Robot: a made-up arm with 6 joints. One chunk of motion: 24 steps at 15 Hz.
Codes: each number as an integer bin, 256 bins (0 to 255) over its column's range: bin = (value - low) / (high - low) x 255, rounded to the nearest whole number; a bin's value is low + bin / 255 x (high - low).
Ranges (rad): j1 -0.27..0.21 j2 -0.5..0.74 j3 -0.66..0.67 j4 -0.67..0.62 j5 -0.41..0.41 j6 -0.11..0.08
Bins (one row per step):
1: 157 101 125 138 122 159
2: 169 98 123 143 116 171
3: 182 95 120 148 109 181
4: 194 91 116 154 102 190
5: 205 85 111 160 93 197
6: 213 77 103 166 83 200
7: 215 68 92 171 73 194
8: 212 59 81 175 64 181
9: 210 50 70 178 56 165
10: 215 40 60 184 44 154
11: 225 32 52 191 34 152
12: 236 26 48 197 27 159
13: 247 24 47 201 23 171
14: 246 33 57 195 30 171
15: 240 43 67 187 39 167
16: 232 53 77 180 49 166
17: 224 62 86 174 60 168
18: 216 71 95 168 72 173
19: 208 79 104 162 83 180
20: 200 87 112 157 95 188
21: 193 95 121 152 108 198
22: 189 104 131 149 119 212
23: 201 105 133 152 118 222
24: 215 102 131 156 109 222
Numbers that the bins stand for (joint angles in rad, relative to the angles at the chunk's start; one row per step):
1: 0.0255 -0.0089 -0.0080 0.0281 -0.0177 0.0085
2: 0.0481 -0.0235 -0.0185 0.0534 -0.0370 0.0174
3: 0.0726 -0.0380 -0.0341 0.0787 -0.0595 0.0249
4: 0.0952 -0.0575 -0.0550 0.1091 -0.0820 0.0316
5: 0.1159 -0.0867 -0.0811 0.1394 -0.1109 0.0368
6: 0.1309 -0.1256 -0.1228 0.1698 -0.1431 0.0390
7: 0.1347 -0.1693 -0.1802 0.1951 -0.1753 0.0345
8: 0.1291 -0.2131 -0.2375 0.2153 -0.2042 0.0249
9: 0.1253 -0.2569 -0.2949 0.2305 -0.2299 0.0129
10: 0.1347 -0.3055 -0.3471 0.2608 -0.2685 0.0047
11: 0.1535 -0.3444 -0.3888 0.2962 -0.3007 0.0033
12: 0.1742 -0.3736 -0.4096 0.3266 -0.3232 0.0085
13: 0.1949 -0.3833 -0.4149 0.3468 -0.3360 0.0174
14: 0.1931 -0.3395 -0.3627 0.3165 -0.3135 0.0174
15: 0.1818 -0.2909 -0.3105 0.2760 -0.2846 0.0144
16: 0.1667 -0.2423 -0.2584 0.2406 -0.2524 0.0137
17: 0.1516 -0.1985 -0.2115 0.2102 -0.2171 0.0152
18: 0.1366 -0.1547 -0.1645 0.1799 -0.1785 0.0189
19: 0.1215 -0.1158 -0.1176 0.1495 -0.1431 0.0241
20: 0.1065 -0.0769 -0.0758 0.1242 -0.1045 0.0301
21: 0.0933 -0.0380 -0.0289 0.0989 -0.0627 0.0375
22: 0.0858 0.0057 0.0233 0.0838 -0.0273 0.0480
23: 0.1084 0.0106 0.0337 0.0989 -0.0305 0.0554
24: 0.1347 -0.0040 0.0233 0.1192 -0.0595 0.0554

